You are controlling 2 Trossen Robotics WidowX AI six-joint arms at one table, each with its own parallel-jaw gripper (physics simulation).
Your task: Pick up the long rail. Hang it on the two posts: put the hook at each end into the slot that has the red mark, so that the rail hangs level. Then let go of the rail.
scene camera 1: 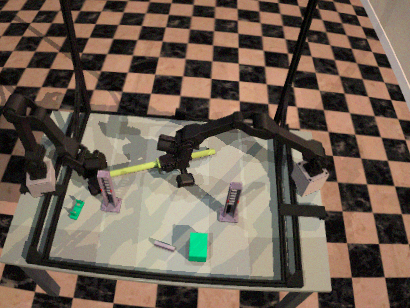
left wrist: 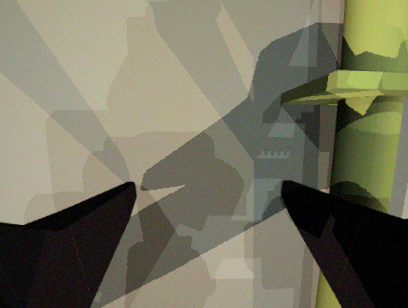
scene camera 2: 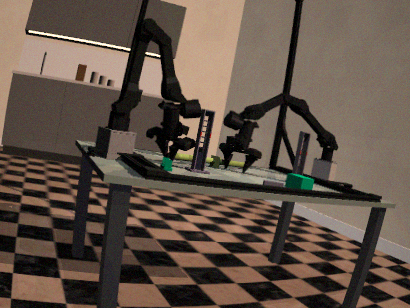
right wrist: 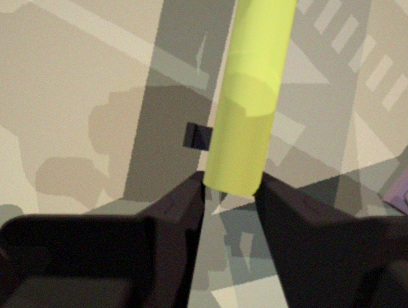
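Pixels of known places: left gripper, between the fingertips: point(scene camera 1: 175, 178) point(left wrist: 209, 188) point(scene camera 2: 234, 170); right gripper, between the fingertips: point(right wrist: 228, 178); left arm's base, origin of its link: point(scene camera 1: 313, 168) point(scene camera 2: 326, 160); right arm's base, origin of its link: point(scene camera 1: 38, 172) point(scene camera 2: 117, 129).
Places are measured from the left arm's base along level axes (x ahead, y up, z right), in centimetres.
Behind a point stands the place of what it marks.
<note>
The long yellow-green rail point(scene camera 1: 134, 170) {x 63.3, y -7.9, z 30.4 cm} point(scene camera 2: 186, 157) {x 70.3, y -8.0, z 30.9 cm} point(left wrist: 369, 135) {x 51.4, y -7.6, z 29.7 cm} point(right wrist: 250, 85) {x 73.5, y -6.8, z 32.4 cm} lies low, on or just above the table, behind the posts. A dark hook point(right wrist: 199, 136) {x 75.5, y -9.0, z 34.6 cm} shows near its left-hand end. My right gripper point(scene camera 2: 170, 155) {x 77.6, y -9.6, z 32.9 cm} point(right wrist: 228, 178) {x 77.6, y -9.6, z 32.9 cm} is shut on that end. My left gripper point(scene camera 2: 235, 168) {x 48.8, y -10.7, z 22.6 cm} point(left wrist: 209, 188) {x 48.8, y -10.7, z 22.6 cm} is open and empty near the rail's middle collar point(left wrist: 362, 85) {x 53.3, y -6.3, z 28.2 cm} point(scene camera 2: 216, 161) {x 53.8, y -8.4, z 28.6 cm}; the rail passes beside its right-hand finger in the left wrist view. The left post point(scene camera 1: 106, 189) {x 76.5, y -0.9, z 21.5 cm} point(scene camera 2: 202, 145) {x 74.9, y -1.8, z 20.8 cm} and right post point(scene camera 1: 232, 199) {x 35.8, y -0.7, z 0.6 cm} point(scene camera 2: 301, 154) {x 35.0, y 1.3, z 0.1 cm} stand upright, with red marks at their slots.
A green block point(scene camera 1: 198, 247) {x 53.5, y -6.0, z -9.8 cm} point(scene camera 2: 300, 181) {x 57.3, y -7.4, z -10.7 cm} and a pinkish bar point(scene camera 1: 163, 245) {x 64.0, y -9.1, z -3.2 cm} point(scene camera 2: 274, 183) {x 64.0, y -9.6, z -3.8 cm} lie near the front. A small green bracket point(scene camera 1: 76, 209) {x 89.8, y -10.0, z 22.9 cm} point(scene camera 2: 166, 164) {x 91.9, y -9.2, z 21.0 cm} lies left of the left post. Black frame beams run along the table edges.
</note>
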